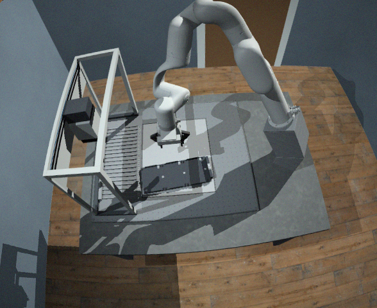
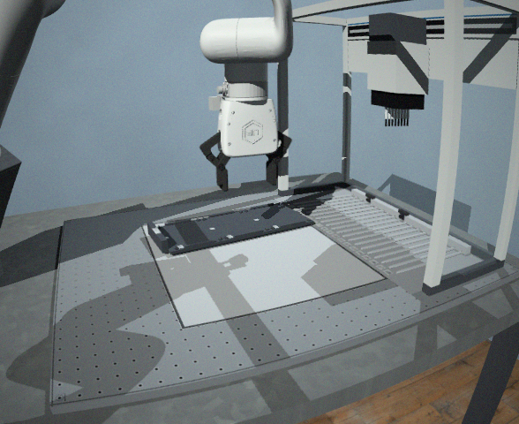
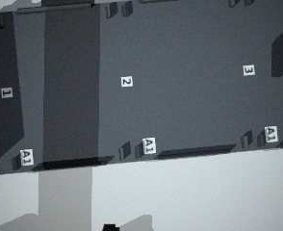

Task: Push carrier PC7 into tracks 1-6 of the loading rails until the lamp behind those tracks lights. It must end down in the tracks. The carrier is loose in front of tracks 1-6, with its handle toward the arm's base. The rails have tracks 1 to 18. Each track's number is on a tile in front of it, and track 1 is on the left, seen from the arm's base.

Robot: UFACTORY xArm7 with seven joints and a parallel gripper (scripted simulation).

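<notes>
My gripper is now 1 cm past the carrier PC7, 10 cm to the right of it and 11 cm above it. Round my hand: dark pipetting head: 34 cm ahead, 2 cm to the left, 22 cm above.
</notes>
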